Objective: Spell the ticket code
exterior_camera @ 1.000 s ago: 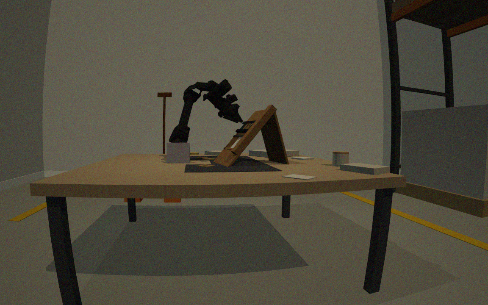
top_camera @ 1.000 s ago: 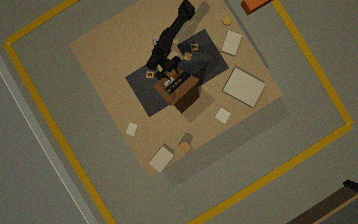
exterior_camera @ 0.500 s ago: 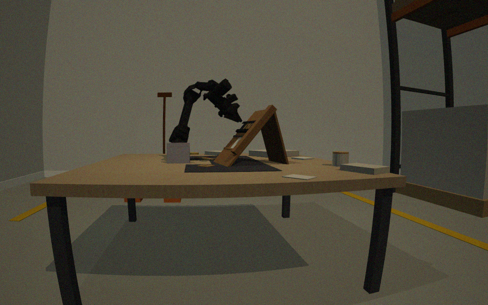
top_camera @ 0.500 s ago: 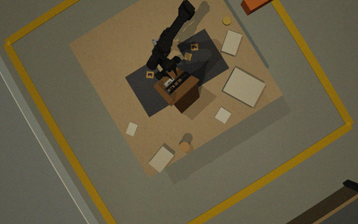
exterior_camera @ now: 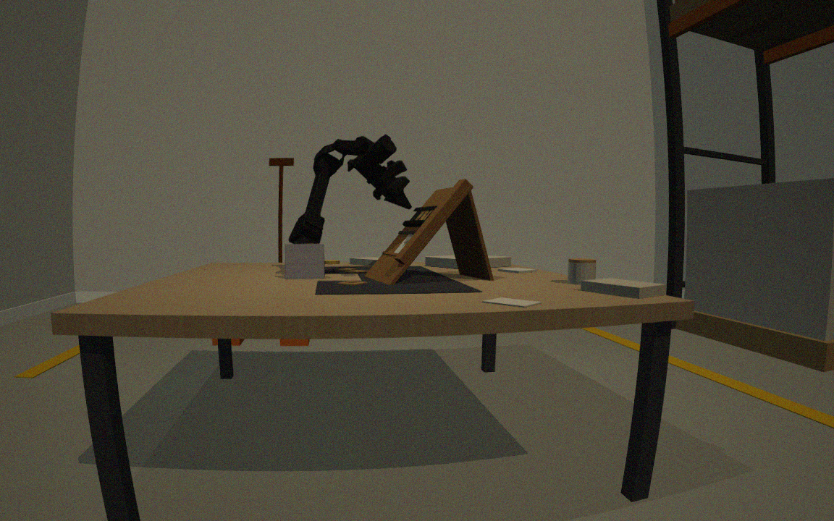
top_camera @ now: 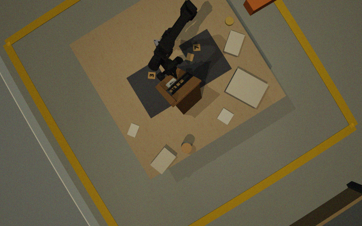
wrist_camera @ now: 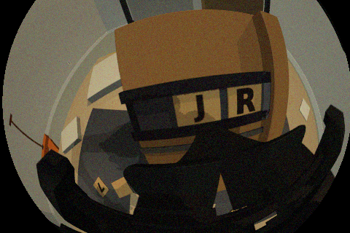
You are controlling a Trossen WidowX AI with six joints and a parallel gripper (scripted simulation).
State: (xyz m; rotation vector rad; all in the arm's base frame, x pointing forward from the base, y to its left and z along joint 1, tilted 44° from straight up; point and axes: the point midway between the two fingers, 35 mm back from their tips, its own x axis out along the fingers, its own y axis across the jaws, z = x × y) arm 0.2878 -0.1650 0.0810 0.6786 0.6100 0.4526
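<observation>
Now: the j tile 30 mm below my gripper tip, 30 mm ahead of it and 10 mm to the left of it. The rest, counted from my gripper tip: white box 450 mm to the left, 310 mm ahead, 190 mm below; white ticket 100 mm below, 40 mm to the right, 20 mm behind; dark mat 200 mm below, 110 mm behind, 60 mm to the left.
</observation>
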